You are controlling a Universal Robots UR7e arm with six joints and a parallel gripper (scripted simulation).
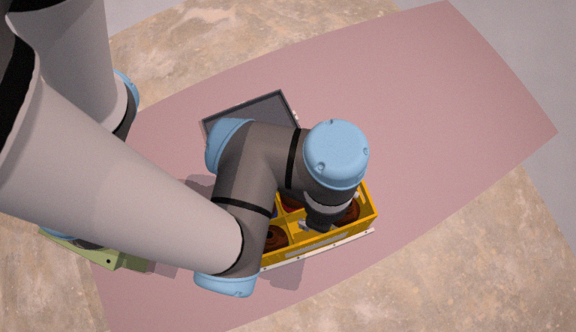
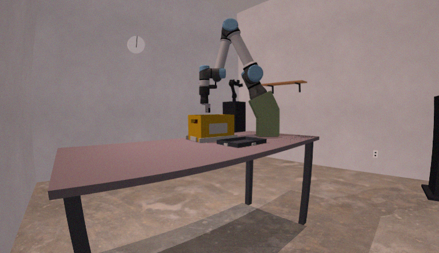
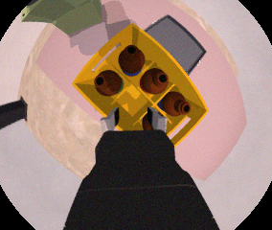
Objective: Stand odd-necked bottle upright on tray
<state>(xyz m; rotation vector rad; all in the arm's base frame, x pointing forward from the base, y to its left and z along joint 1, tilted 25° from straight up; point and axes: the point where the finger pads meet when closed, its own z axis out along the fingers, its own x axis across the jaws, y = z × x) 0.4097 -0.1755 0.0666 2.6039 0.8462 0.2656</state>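
Now: hand 1 cm short of the crate, 4 cm to the right of it and 12 cm above it. Also, from my hand: glass bottle 9 cm ahead, 1 cm to the right, 12 cm below; dark tray 2 cm ahead, 32 cm to the left, 19 cm below.
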